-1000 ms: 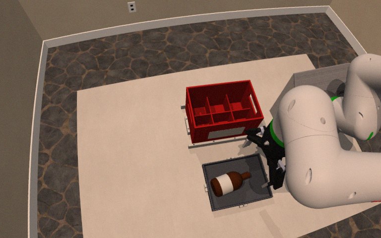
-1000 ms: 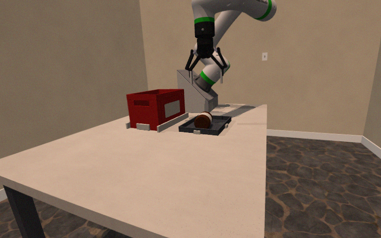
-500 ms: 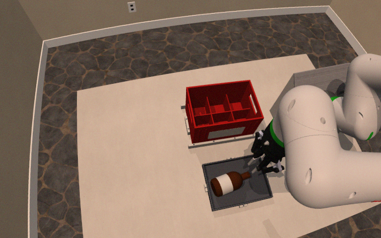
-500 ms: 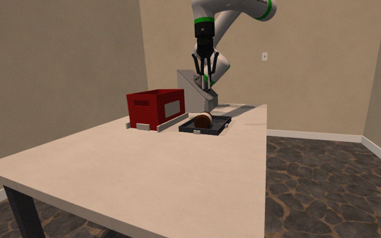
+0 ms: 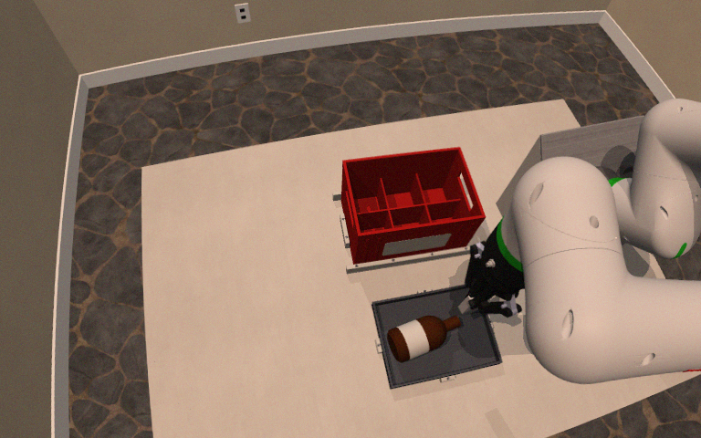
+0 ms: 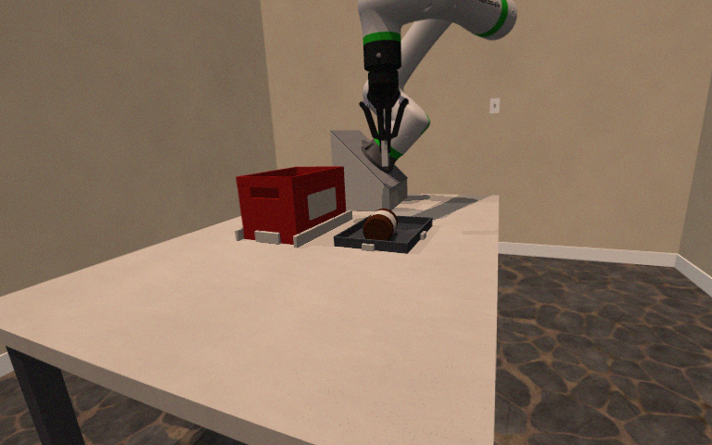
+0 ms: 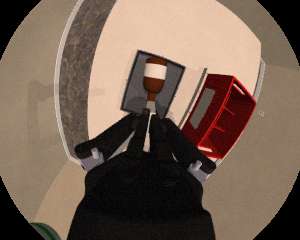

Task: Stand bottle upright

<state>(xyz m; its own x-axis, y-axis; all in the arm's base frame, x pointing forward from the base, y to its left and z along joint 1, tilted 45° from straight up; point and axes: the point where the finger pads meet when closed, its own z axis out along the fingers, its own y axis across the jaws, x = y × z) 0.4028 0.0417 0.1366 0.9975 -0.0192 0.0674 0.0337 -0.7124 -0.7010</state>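
The brown bottle is 18 cm below my hand and 5 cm ahead of it. Round my hand: red crate (28 cm to the right, 13 cm below, 1 cm behind); dark grey tray (20 cm below, 2 cm ahead).
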